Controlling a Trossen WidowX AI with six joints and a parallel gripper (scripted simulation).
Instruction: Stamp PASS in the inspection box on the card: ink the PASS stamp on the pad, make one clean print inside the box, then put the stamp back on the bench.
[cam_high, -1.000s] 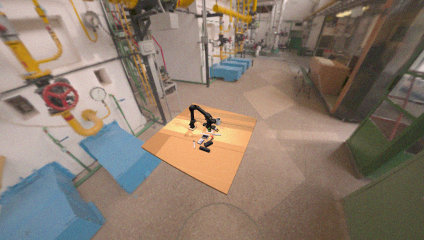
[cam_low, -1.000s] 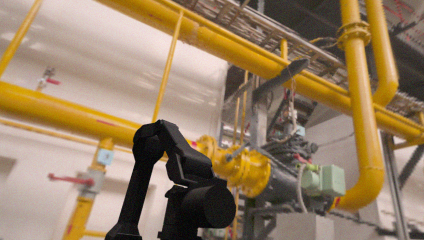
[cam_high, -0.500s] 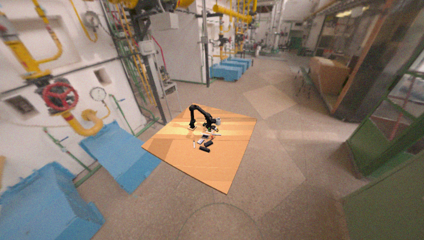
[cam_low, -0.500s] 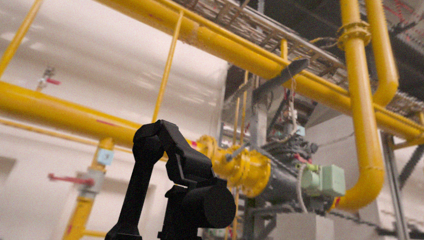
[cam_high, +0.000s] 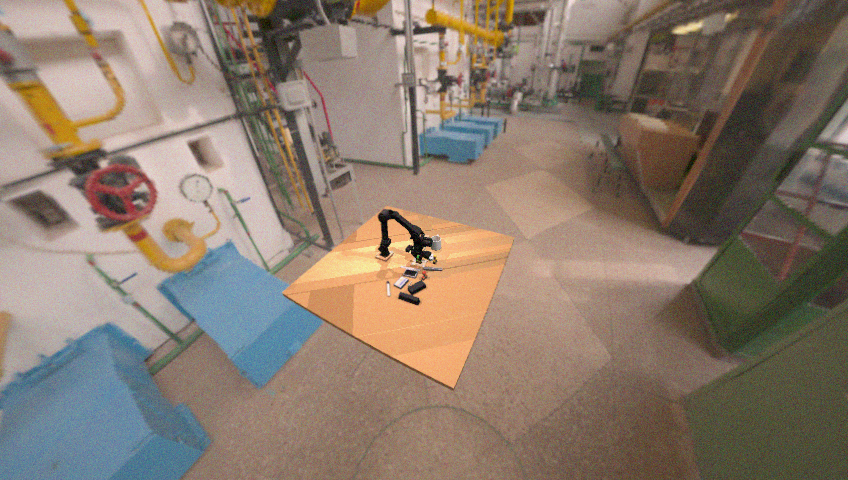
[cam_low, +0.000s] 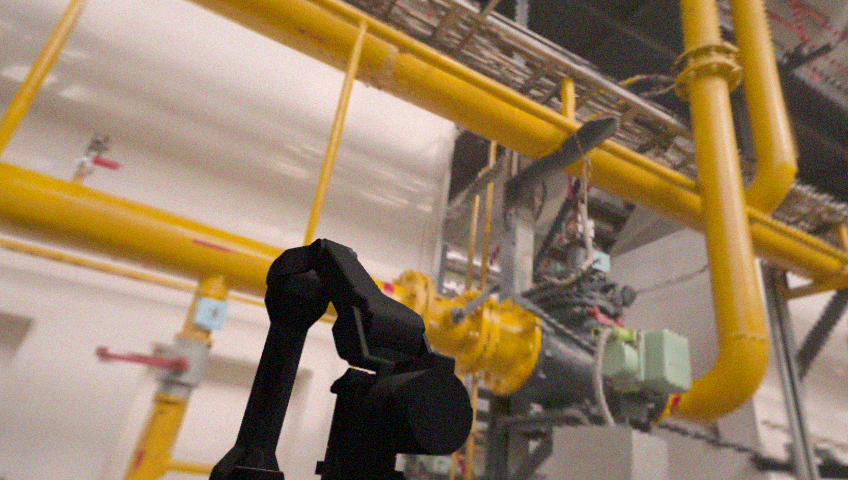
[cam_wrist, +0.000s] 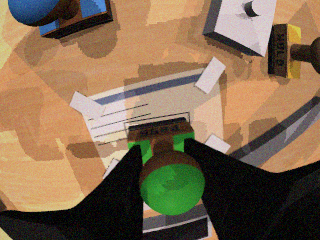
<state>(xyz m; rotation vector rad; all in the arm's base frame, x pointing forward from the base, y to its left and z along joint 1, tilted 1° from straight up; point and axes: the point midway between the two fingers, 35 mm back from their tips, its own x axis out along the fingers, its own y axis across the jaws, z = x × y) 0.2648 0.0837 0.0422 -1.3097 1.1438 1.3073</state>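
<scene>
Now: gripper tip 3 cm above the white card. Also, from my gripper tip: grey strip 8 cm to the right, 2 cm below, 2 cm behind; then blue-knobbed stamp 8 cm to the left, 5 cm behind, 1 cm below; then green-knobbed stamp right at my gripper tip.
</scene>
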